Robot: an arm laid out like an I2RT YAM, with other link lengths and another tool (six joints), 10 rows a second.
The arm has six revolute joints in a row. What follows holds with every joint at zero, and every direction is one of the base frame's.
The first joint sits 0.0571 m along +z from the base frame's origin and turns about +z.
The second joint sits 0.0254 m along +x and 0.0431 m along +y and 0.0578 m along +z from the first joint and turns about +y.
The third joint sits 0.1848 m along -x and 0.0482 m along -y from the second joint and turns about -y.
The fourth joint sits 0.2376 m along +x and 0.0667 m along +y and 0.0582 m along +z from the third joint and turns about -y.
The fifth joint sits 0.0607 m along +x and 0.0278 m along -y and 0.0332 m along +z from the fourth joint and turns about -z.
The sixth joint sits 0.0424 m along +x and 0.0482 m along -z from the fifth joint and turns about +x.
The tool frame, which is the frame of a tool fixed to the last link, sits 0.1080 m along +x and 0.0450 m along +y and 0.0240 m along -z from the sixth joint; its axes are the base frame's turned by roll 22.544, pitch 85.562 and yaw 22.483 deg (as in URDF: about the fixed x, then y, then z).
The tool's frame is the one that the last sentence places.
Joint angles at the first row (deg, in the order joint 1, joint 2, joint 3, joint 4, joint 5, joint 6):
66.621 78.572 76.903 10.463 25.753 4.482
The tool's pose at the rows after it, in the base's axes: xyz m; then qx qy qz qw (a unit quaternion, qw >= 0):
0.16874 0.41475 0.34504 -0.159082 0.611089 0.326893 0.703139
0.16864 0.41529 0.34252 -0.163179 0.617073 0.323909 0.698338
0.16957 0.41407 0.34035 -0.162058 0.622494 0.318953 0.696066
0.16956 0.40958 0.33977 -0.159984 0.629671 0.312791 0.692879
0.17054 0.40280 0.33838 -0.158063 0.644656 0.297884 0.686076
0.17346 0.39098 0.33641 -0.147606 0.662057 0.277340 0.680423
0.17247 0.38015 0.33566 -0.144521 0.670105 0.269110 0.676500
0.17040 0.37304 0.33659 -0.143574 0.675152 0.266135 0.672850
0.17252 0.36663 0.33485 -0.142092 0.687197 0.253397 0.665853
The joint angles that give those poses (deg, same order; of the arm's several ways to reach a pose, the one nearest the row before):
66.622 78.751 77.170 10.107 26.102 4.744
66.620 79.011 77.777 8.620 26.015 5.008
66.622 78.928 77.869 7.649 26.542 5.272
66.621 78.049 77.868 5.725 27.243 5.709
66.622 77.257 78.922 1.509 28.648 6.412
66.445 75.679 79.278 -2.976 31.015 7.556
66.183 73.308 78.315 -5.707 31.640 8.172
66.093 71.722 78.046 -7.904 31.816 8.700
65.656 71.453 79.269 -11.585 32.430 9.489

